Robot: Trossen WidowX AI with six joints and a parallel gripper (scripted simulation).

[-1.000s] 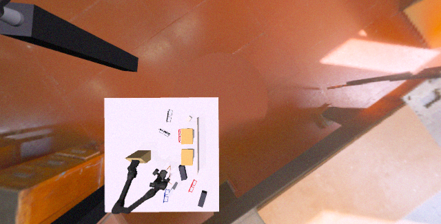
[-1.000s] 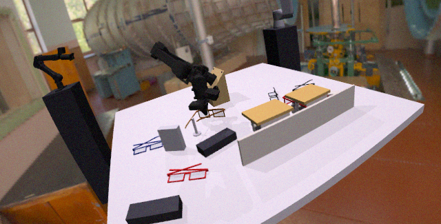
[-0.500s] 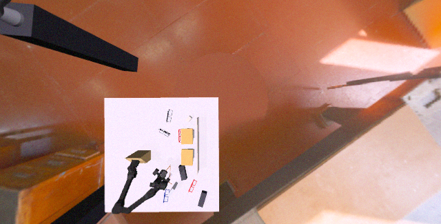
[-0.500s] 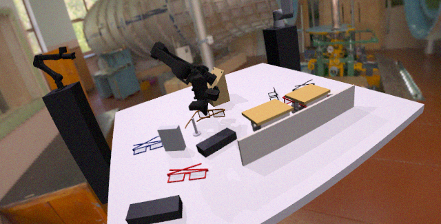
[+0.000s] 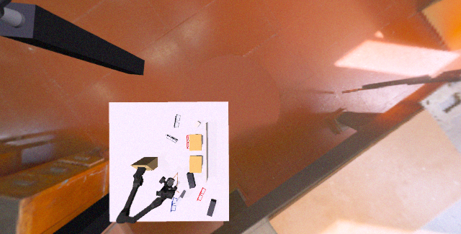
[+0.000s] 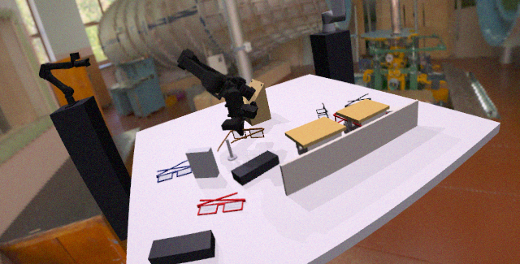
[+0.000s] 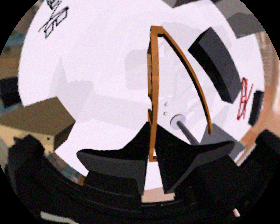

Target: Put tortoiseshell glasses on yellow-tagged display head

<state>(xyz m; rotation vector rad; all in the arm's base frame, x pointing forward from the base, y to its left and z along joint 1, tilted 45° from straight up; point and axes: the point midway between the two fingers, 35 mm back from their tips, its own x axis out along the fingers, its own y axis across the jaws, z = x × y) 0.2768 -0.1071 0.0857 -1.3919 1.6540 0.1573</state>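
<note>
My gripper tip is now 70 mm to the left of the pin stand, 40 mm short of it and 40 mm above it. Round my gripper tip: grey block: 180 mm to the right, 110 mm ahead; then display head: 210 mm ahead, 200 mm to the left; then grey wall panel: 330 mm ahead, 320 mm to the left, 10 mm below.
</note>
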